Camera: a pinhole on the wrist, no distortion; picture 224 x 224 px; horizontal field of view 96.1 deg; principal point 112.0 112.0 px. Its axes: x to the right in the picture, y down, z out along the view. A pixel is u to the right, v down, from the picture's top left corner.
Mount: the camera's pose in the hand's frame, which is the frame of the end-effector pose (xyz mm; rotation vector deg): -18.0 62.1 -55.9 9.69 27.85 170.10
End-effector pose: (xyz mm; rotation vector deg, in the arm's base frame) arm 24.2 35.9 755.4 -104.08 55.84 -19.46
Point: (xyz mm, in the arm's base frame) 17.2 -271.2 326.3
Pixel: outside the picture
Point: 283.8 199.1 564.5
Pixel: 94.6 155.0
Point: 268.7 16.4 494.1
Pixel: 53.6 119.2
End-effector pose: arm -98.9 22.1 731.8 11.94 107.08 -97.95
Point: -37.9 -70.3 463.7
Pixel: 72.6 52.9
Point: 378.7 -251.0 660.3
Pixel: 182.7 112.3
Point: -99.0 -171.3 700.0
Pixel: 77.8 172.7
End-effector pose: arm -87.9 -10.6 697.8 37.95 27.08 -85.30
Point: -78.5 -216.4 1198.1
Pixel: 153.0 149.1
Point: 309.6 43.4 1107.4
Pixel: 214.5 43.8
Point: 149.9 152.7 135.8
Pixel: behind the camera
